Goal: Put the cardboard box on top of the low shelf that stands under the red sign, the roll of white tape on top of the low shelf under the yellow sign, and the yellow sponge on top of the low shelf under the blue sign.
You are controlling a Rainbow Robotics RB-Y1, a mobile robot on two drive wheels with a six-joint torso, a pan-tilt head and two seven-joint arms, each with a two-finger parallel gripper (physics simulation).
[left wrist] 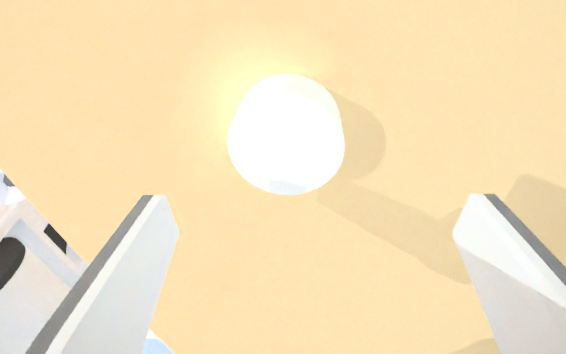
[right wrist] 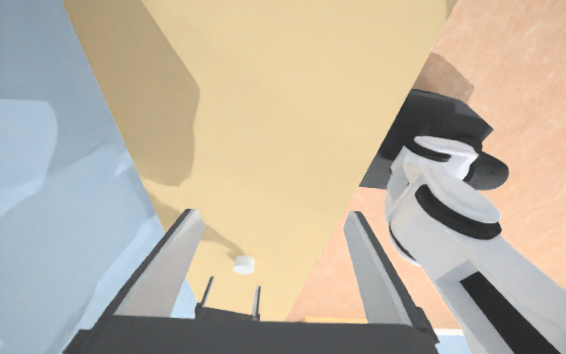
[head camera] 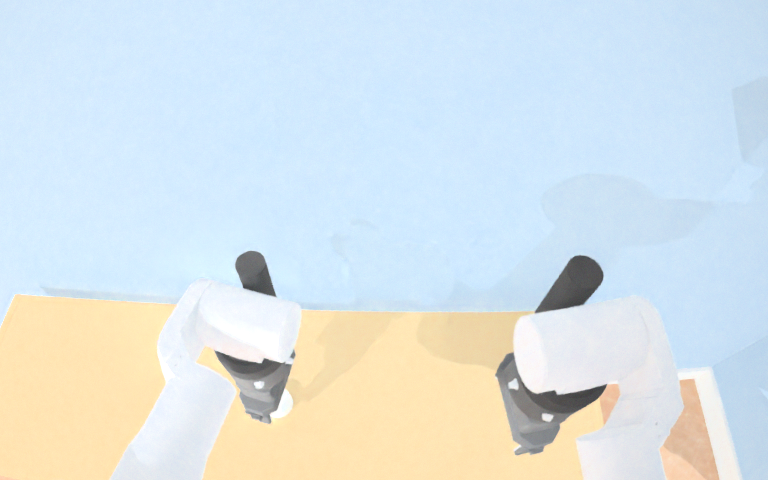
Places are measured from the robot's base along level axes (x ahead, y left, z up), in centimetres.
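Pixels of known places: left gripper, fingertip midpoint: [left wrist: 314, 214] [right wrist: 235, 282] [head camera: 276, 388]; right gripper, fingertip midpoint: [right wrist: 272, 219] [head camera: 511, 412].
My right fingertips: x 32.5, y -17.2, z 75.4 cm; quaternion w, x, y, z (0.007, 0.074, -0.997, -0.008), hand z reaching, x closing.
Observation:
Behind a point stands the place of what it marks.
The white roll of tape [head camera: 284, 404] @(z 63.4, x 36.2, y 16.6 cm) [left wrist: 286, 140] @(z 63.4, x 37.0, y 18.6 cm) [right wrist: 244, 265] @(z 63.4, x 36.6, y 16.0 cm) stands on the pale yellow tabletop [head camera: 407, 418] @(z 61.1, x 34.8, y -3.7 cm) [left wrist: 100, 75] @(z 61.0, x 28.6, y 22.7 cm) [right wrist: 280, 100] @(z 61.0, x 32.8, y -21.7 cm), partly hidden behind the left gripper in the head camera. My left gripper [head camera: 258, 420] [left wrist: 314, 214] @(z 66.8, x 37.9, y 17.4 cm) [right wrist: 235, 282] @(z 66.8, x 37.9, y 17.4 cm) is open and empty, above the table close to the tape. In the left wrist view the tape lies beyond the fingertips, apart from both. My right gripper [head camera: 529, 451] [right wrist: 272, 219] @(z 75.4, x 32.5, y -17.2 cm) is open and empty, above the table farther right in the head camera. The cardboard box, yellow sponge, low shelves and coloured signs do not show.
A light blue wall [head camera: 339, 113] @(z 104.4, x 57.9, y 5.4 cm) [right wrist: 30, 175] @(z 69.7, x 57.5, y -12.9 cm) runs along the table's far edge. Reddish-tan floor [head camera: 688, 418] @(z 0.0, x 40.6, y -102.2 cm) [right wrist: 525, 90] @(z 0.1, x -76.4, y -29.7 cm) shows beyond the table. The robot's dark base [right wrist: 430, 115] @(z 16.9, x -25.7, y -15.6 cm) stands by the table edge, beside a white arm [right wrist: 425, 225] @(z 61.7, x 0.6, y -2.9 cm) in the right wrist view.

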